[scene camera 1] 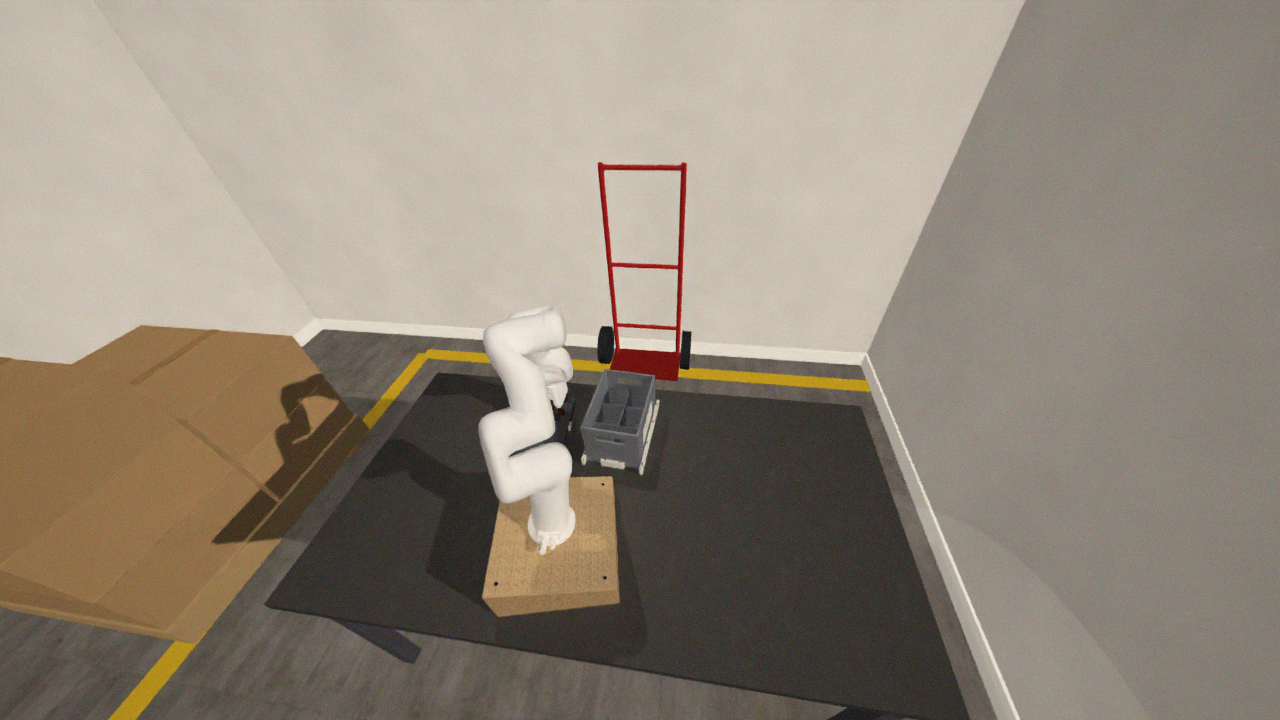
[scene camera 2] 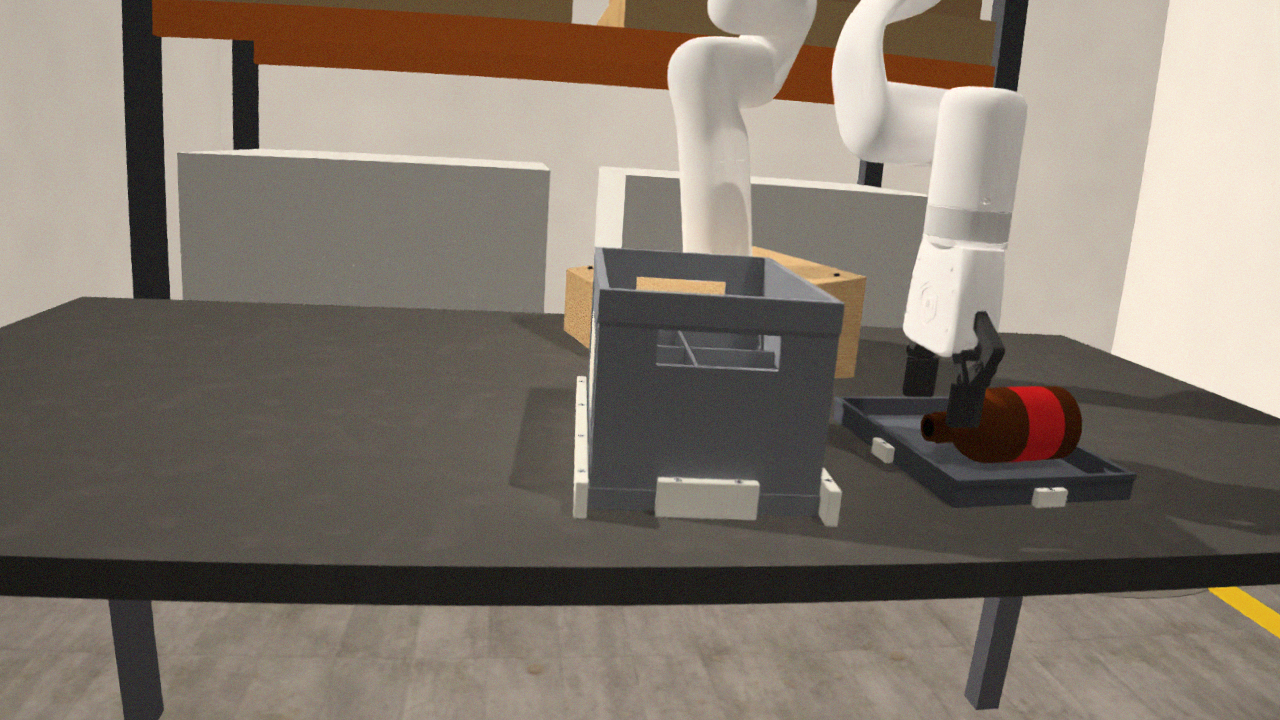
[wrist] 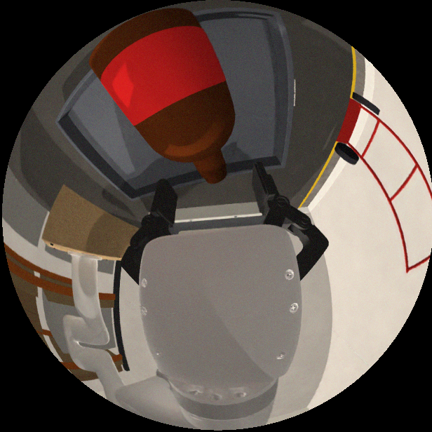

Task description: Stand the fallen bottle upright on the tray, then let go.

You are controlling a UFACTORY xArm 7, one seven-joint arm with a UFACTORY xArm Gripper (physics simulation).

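Places are measured from the arm's base along level axes (x back, y left, z down), in metres.
Pixels of known places: gripper, fingertip midpoint: [scene camera 1: 560, 410] [scene camera 2: 938, 410]; arm's base at its link origin: [scene camera 1: 551, 523].
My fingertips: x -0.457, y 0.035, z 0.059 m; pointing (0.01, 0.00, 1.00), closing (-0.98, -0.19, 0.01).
For each thing: its middle in the pictures, then the offset to it from my fingertips. "spot": a spot on its surface instead.
- brown bottle at the middle of its body: [scene camera 2: 994, 425] dz +0.016, dx -0.005, dy +0.067 m
- shallow dark grey tray at a spot on its surface: [scene camera 2: 993, 491] spot: dz +0.044, dx -0.094, dy -0.004 m
- tall grey crate at the middle of its body: [scene camera 2: 692, 364] [scene camera 1: 621, 417] dz -0.030, dx +0.074, dy -0.226 m
A brown bottle [scene camera 2: 1042, 422] [wrist: 170, 80] with a red label lies on its side in the shallow dark grey tray [scene camera 2: 993, 491] [wrist: 287, 100]. In scene camera 2 its neck points left, toward the crate. My gripper [scene camera 2: 942, 402] [wrist: 210, 178] is open and empty, with the fingers pointing down at the neck end. In scene camera 2 one finger overlaps the neck and shoulder in the picture, and the other is farther back and left. In the wrist view the mouth of the bottle lies close to the gap between the fingertips. In scene camera 1 the arm hides most of the tray and bottle.
A tall grey crate [scene camera 1: 614, 447] [scene camera 2: 707, 429] with dividers stands beside the tray, with pale blocks at its base. The arm stands on a wooden block [scene camera 1: 590, 555] [scene camera 2: 841, 326] [wrist: 90, 220]. A red hand truck [scene camera 1: 641, 167] [wrist: 348, 122] stands beyond the table.
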